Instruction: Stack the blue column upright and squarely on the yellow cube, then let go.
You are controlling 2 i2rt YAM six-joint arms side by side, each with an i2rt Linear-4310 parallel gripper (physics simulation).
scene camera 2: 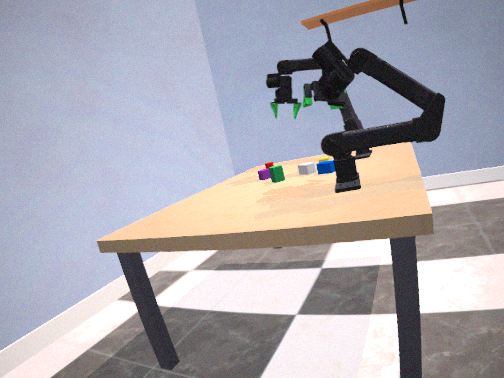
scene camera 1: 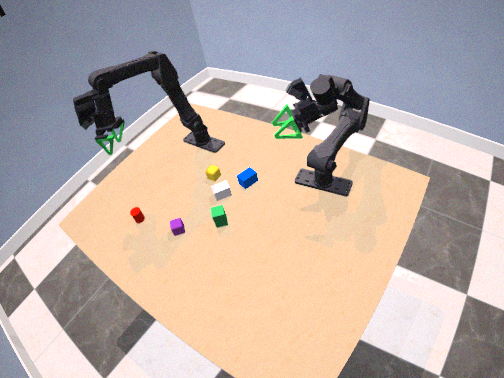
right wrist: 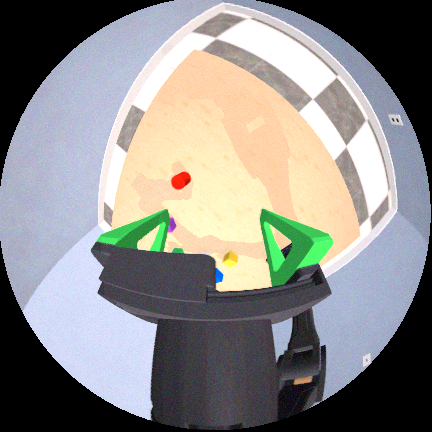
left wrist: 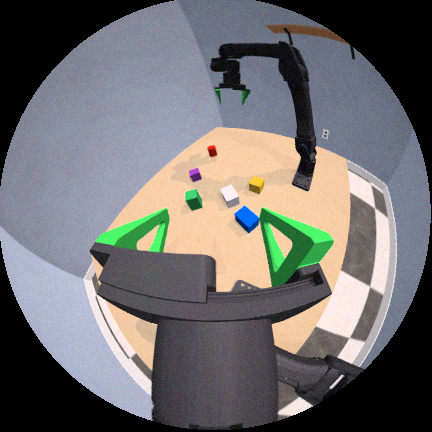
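The blue column (scene camera 1: 247, 178) (scene camera 2: 325, 167) (left wrist: 247, 219) (right wrist: 219, 275) lies on its side on the table, apart from the yellow cube (scene camera 1: 213, 173) (scene camera 2: 324, 159) (left wrist: 256, 185) (right wrist: 230, 259), which sits flat with nothing on it. In the right wrist view the column is mostly hidden behind the gripper body. My left gripper (scene camera 1: 274, 130) (scene camera 2: 321, 106) (left wrist: 213, 212) is open and empty, high above the table. My right gripper (scene camera 1: 114, 146) (scene camera 2: 286, 118) (left wrist: 231, 103) (right wrist: 214, 213) is open and empty, pointing down high above the table's left side in scene camera 1.
A white block (scene camera 1: 221, 190) (left wrist: 230, 195) lies close to the yellow cube and the column. A green block (scene camera 1: 219, 216) (left wrist: 193, 199), a purple cube (scene camera 1: 177, 227) (left wrist: 195, 174) and a red cylinder (scene camera 1: 137, 215) (right wrist: 181, 180) stand farther off on the table (scene camera 1: 280, 280).
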